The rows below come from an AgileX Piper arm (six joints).
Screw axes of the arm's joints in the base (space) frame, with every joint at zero. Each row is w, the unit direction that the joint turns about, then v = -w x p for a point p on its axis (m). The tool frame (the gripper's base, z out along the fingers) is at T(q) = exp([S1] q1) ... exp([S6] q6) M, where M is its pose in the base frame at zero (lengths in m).
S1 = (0, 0, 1, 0, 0, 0)
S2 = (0, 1, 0, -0.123, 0, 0)
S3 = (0, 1, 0, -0.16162, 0, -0.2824)
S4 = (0.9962, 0, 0.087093, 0, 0.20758, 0)
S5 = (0, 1, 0, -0.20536, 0, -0.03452)
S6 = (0.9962, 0, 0.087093, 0, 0.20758, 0)
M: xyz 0.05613 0 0.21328 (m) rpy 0 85 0 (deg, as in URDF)
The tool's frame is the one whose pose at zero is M.
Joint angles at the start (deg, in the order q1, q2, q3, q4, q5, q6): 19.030, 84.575, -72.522, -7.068, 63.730, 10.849
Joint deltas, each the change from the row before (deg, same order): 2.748, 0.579, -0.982, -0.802, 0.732, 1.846; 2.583, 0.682, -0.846, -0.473, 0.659, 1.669; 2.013, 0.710, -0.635, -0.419, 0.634, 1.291; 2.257, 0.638, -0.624, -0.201, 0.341, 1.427; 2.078, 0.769, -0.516, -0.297, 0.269, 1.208; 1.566, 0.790, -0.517, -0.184, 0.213, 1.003; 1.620, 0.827, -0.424, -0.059, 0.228, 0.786; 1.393, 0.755, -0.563, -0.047, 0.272, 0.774; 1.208, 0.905, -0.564, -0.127, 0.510, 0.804; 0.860, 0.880, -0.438, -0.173, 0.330, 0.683
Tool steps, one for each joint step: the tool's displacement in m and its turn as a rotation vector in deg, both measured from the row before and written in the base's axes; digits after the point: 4 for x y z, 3 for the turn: -0.0017, 0.0131, 0.0016, -0.228, 0.029, 1.018; -0.0020, 0.0129, 0.0004, -0.058, 0.275, 0.978; -0.0016, 0.0102, -0.0008, -0.249, 0.465, 0.752; -0.0026, 0.0117, -0.0004, 0.130, 0.237, 0.882; -0.0022, 0.0109, -0.0016, -0.121, 0.326, 0.929; -0.0013, 0.0088, -0.0018, -0.089, 0.337, 0.605; -0.0019, 0.0092, -0.0025, -0.148, 0.511, 0.844; -0.0016, 0.0081, -0.0015, -0.067, 0.370, 0.618; -0.0010, 0.0072, -0.0025, -0.366, 0.624, 0.374; -0.0001, 0.0056, -0.0029, -0.407, 0.520, 0.176
